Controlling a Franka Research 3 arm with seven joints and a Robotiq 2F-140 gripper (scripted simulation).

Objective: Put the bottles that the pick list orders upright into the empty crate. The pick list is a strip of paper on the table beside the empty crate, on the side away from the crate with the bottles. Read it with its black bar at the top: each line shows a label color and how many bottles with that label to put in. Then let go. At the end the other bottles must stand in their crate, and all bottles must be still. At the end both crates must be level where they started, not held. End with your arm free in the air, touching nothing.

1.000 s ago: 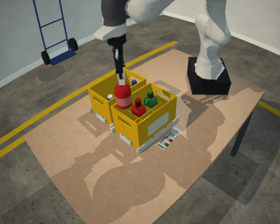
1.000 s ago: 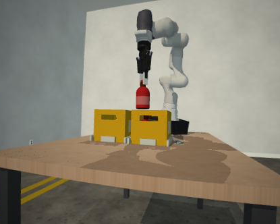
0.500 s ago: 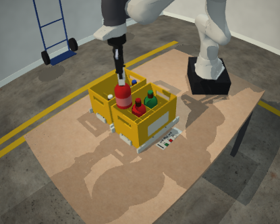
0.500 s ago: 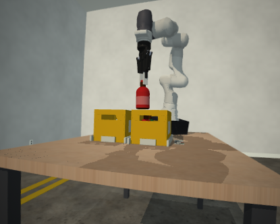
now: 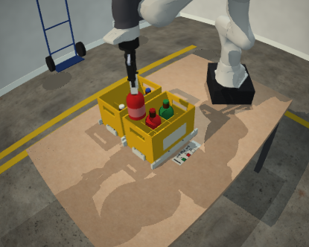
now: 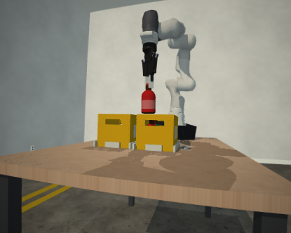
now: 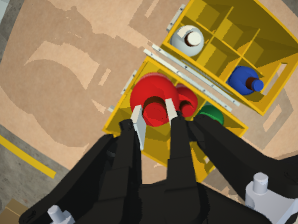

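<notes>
My gripper is now 8 cm past the red-label bottle, 1 cm to the left of it and 26 cm above it. From my hand the other things lie so: white-capped bottle: 13 cm to the right, 26 cm below; then blue-label bottle: 17 cm behind, 15 cm to the right, 26 cm below; then green bottle: 17 cm behind, 2 cm to the right, 26 cm below.
</notes>
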